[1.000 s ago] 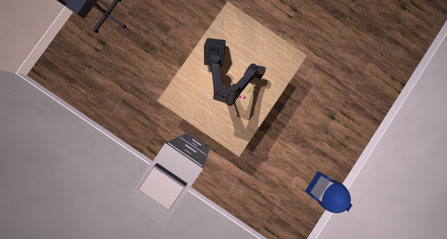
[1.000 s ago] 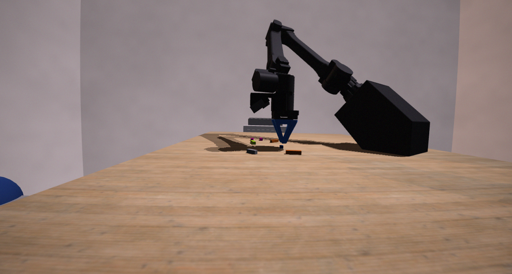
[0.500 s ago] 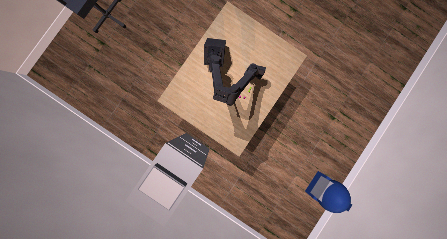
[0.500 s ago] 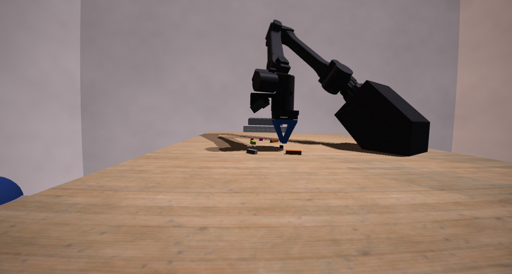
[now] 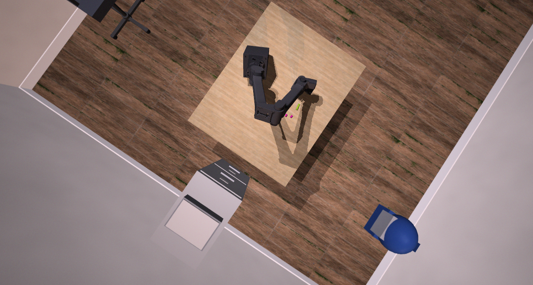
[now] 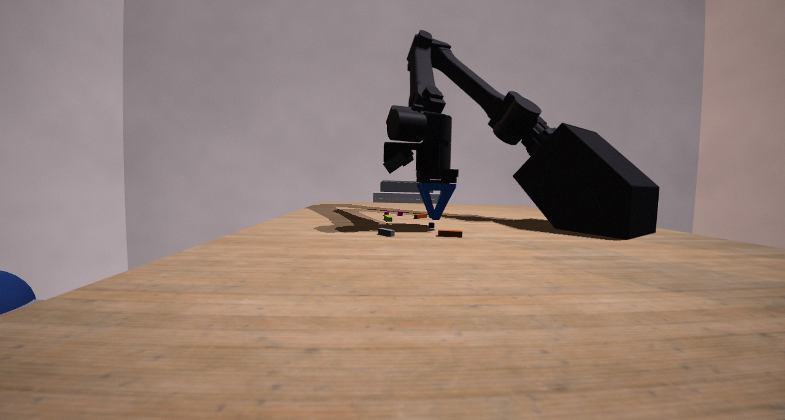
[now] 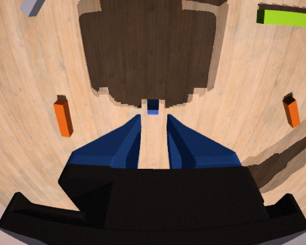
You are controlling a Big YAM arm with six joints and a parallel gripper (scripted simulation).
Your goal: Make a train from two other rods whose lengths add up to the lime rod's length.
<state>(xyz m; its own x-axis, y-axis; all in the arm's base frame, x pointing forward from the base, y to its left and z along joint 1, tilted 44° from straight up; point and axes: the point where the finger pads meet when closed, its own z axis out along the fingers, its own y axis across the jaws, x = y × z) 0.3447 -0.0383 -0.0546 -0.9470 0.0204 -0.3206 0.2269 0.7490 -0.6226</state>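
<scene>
The blue rod lies 1 cm ahead of my hand and 2 cm below it. Round my hand: grey rod: 12 cm ahead, 6 cm to the left, 2 cm below; lime rod: 6 cm ahead, 12 cm to the right, 2 cm below.
</scene>
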